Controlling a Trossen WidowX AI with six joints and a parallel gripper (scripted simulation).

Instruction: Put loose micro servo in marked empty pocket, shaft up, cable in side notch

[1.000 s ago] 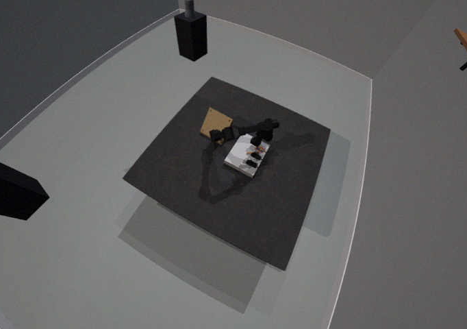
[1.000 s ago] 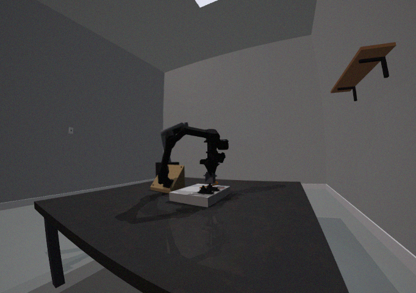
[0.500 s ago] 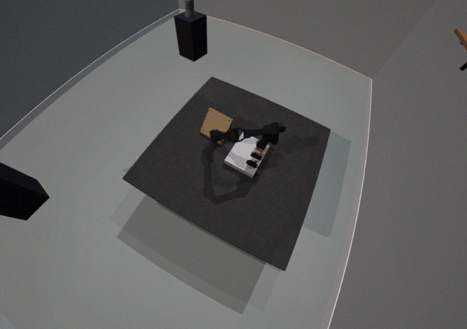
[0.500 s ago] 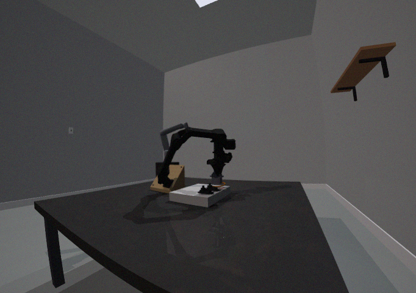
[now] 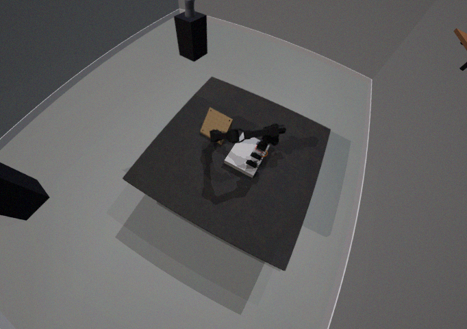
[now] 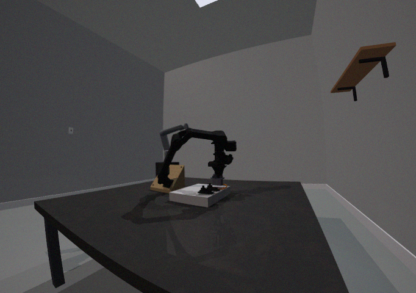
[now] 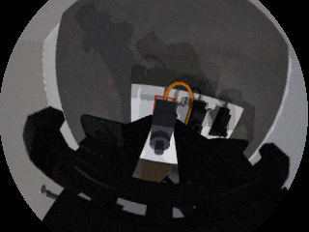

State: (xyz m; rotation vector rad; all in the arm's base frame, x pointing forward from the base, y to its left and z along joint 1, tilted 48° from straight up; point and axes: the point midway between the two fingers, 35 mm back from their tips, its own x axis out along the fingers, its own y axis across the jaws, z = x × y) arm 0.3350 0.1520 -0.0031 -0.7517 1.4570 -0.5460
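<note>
Now: gripper tip 11 cm past the white deck, 9 cm to the left of it and 9 cm above it.
</note>
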